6 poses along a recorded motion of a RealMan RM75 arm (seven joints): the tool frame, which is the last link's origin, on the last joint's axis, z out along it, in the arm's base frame.
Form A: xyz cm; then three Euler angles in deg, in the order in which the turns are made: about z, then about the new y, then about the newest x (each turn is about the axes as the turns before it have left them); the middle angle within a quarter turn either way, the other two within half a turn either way.
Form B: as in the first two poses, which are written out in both.
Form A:
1: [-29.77 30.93 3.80 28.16 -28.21 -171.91]
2: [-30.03 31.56 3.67 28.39 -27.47 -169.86]
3: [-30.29 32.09 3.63 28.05 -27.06 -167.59]
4: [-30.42 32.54 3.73 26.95 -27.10 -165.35]
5: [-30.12 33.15 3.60 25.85 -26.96 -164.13]
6: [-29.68 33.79 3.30 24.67 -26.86 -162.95]
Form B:
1: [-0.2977 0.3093 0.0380 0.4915 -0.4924 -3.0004]
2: [-0.3003 0.3156 0.0367 0.4955 -0.4794 -2.9646]
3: [-0.3029 0.3209 0.0363 0.4896 -0.4723 -2.9250]
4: [-0.3042 0.3254 0.0373 0.4704 -0.4730 -2.8859]
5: [-0.3012 0.3315 0.0360 0.4512 -0.4705 -2.8646]
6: [-0.2968 0.3379 0.0330 0.4306 -0.4688 -2.8440]
